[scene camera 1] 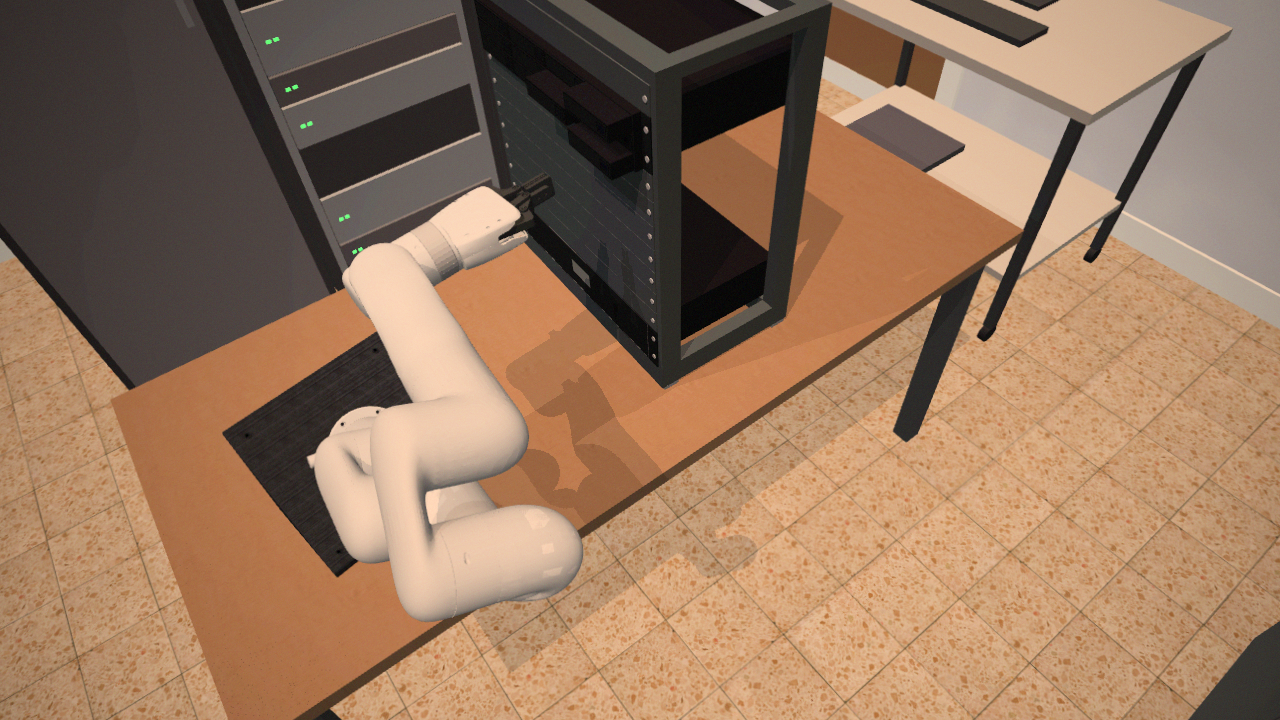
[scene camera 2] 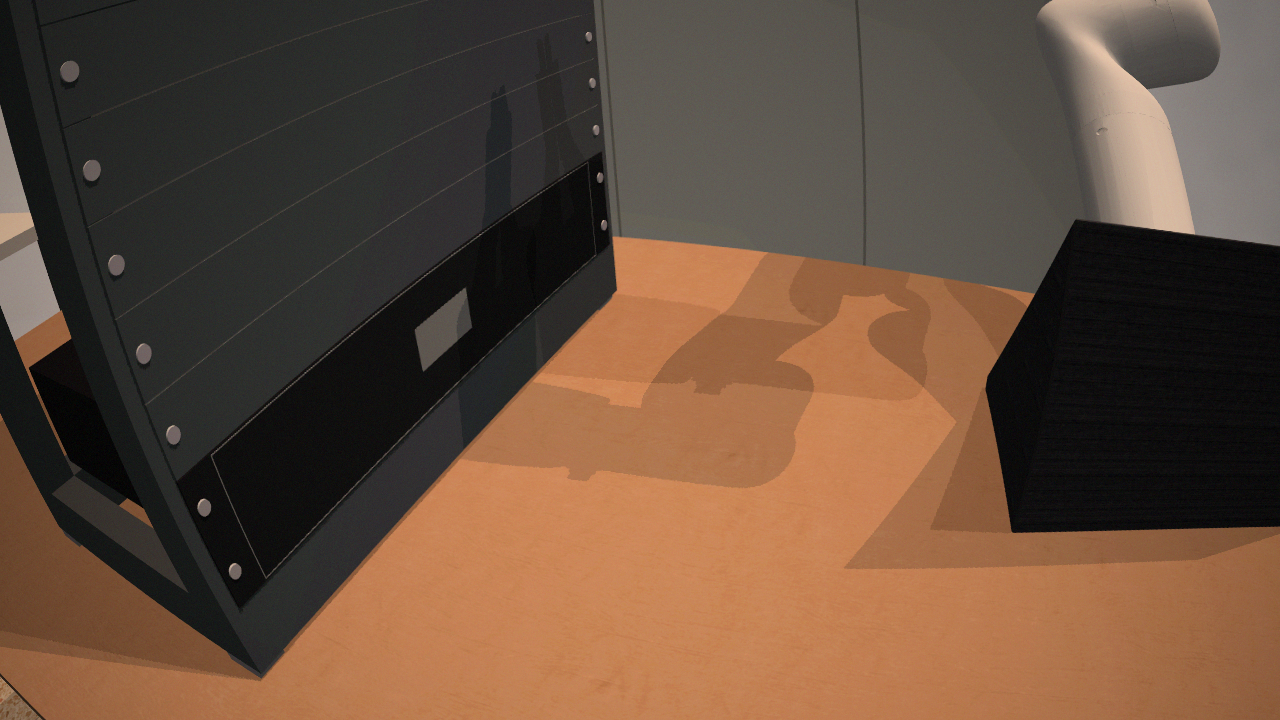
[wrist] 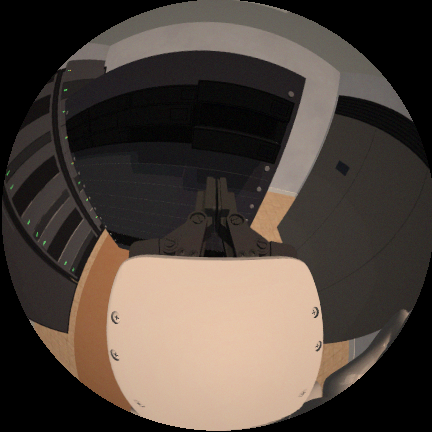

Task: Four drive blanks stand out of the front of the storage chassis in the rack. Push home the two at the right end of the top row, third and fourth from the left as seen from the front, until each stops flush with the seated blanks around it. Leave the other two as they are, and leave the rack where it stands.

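Frame: origin at the arm's base, x left, y back, z up, level; metres.
Seen in the pictures: gripper, fingertip midpoint: (scene camera 1: 550,183) (wrist: 214,189); arm's base at its link origin: (scene camera 2: 1153,328).
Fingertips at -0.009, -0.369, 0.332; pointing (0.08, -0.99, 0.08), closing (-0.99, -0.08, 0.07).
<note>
Offsets run from my fingertips to a thing's top centre, as dx, dy, dz. "spot": to the spot under its first point. Level surfaces: height alone.
My gripper (scene camera 1: 547,182) (wrist: 214,189) is shut and empty, in front of the rack (scene camera 1: 665,223) (scene camera 2: 214,617) and lower than the protruding blanks; its gap to the front panels is hard to judge. At the right end of the chassis's top row, a dark blank @(-0.018, -0.116, +0.104) (scene camera 1: 599,105) (wrist: 240,97) stands well out. Below it, a second blank @(-0.018, -0.116, +0.047) (scene camera 1: 601,148) (wrist: 235,145) also stands out, with a recessed stretch between them. Further left, another dark block @(spot: +0.107, -0.069, +0.076) (scene camera 1: 546,85) projects; its exact row and a fourth protruding blank are hard to make out. The blanks and gripper do not show in scene camera 2.
The rack stands upright on the wooden table @(dz -0.439) (scene camera 1: 859,295) (scene camera 2: 626,608). Its right front post @(spot: -0.105, -0.123, -0.152) (scene camera 1: 667,268) borders the chassis. A tall cabinet with green lights (scene camera 1: 384,107) stands behind left. A dark angular block (scene camera 2: 1145,385) stands opposite the rack. A white side table (scene camera 1: 1100,62) is at the back right.
</note>
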